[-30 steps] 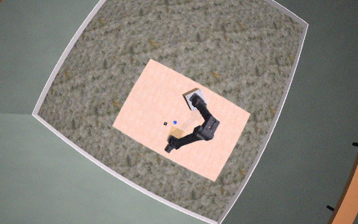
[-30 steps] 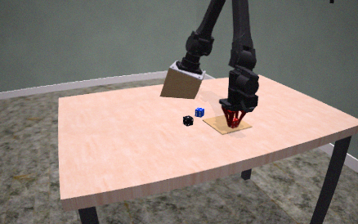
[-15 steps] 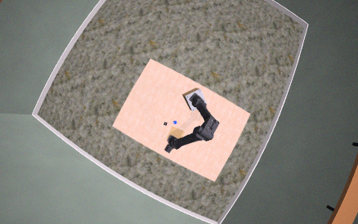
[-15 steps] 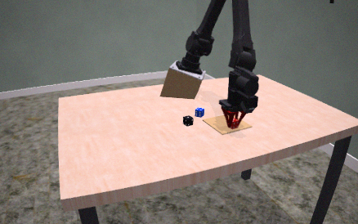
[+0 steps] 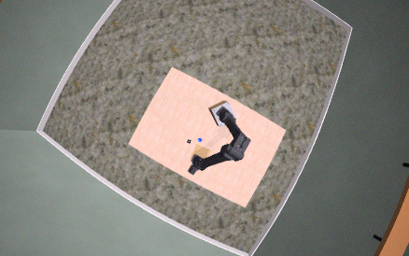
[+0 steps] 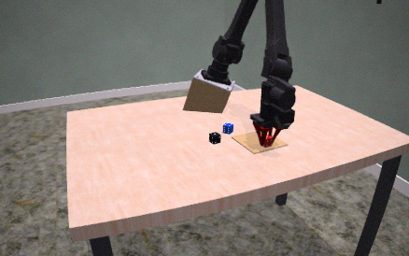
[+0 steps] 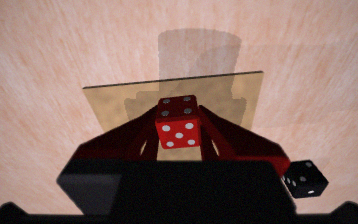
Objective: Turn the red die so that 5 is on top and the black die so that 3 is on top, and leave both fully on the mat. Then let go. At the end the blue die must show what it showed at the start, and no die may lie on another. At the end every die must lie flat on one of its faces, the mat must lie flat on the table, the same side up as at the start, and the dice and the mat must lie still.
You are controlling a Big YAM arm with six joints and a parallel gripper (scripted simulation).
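My gripper is now right at the red die. The rest, counted from my hand: black die 16 cm to the right, 6 cm behind; blue die 14 cm behind, 9 cm to the right; tan mat 4 cm behind, 1 cm to the right, 1 cm below.
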